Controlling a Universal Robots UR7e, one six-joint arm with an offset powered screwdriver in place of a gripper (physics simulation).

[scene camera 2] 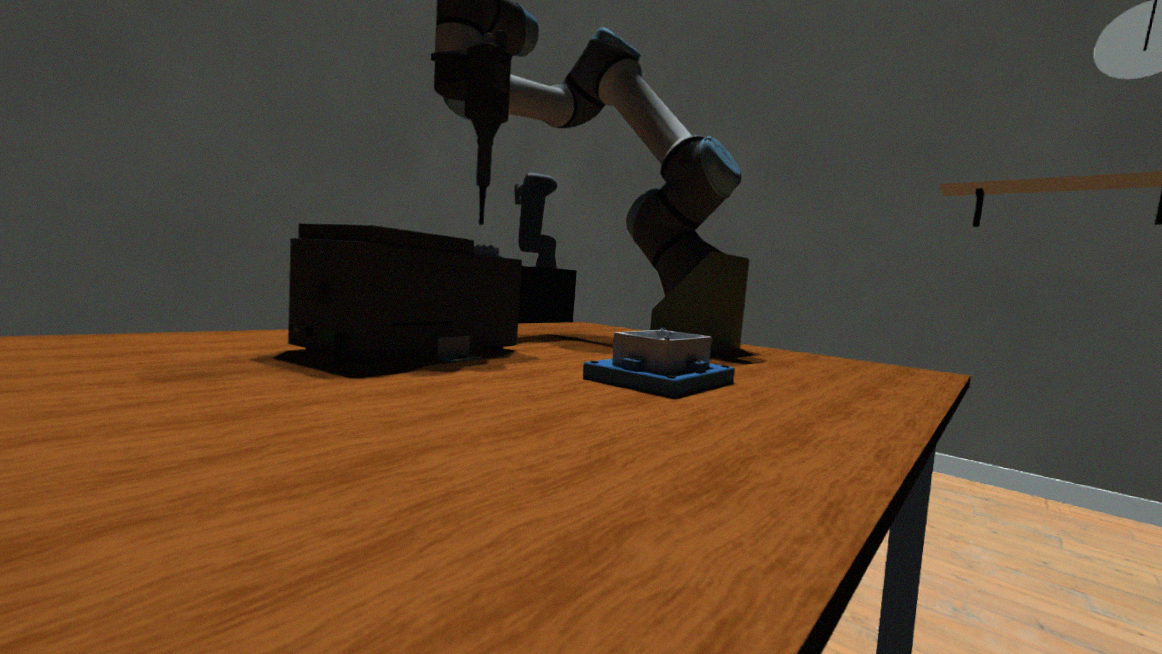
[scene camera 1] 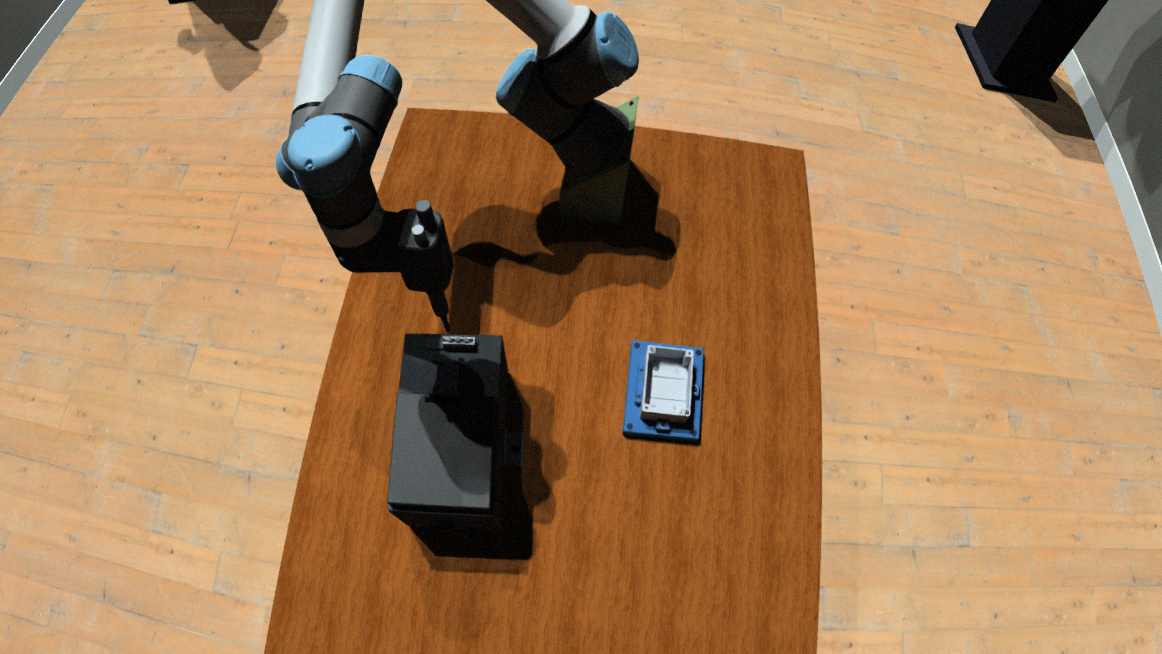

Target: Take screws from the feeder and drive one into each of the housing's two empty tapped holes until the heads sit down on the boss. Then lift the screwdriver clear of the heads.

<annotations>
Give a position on a screw feeder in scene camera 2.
366, 296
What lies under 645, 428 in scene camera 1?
A blue fixture plate.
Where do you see a blue fixture plate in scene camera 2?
685, 382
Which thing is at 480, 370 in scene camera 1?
A screw feeder.
</annotations>
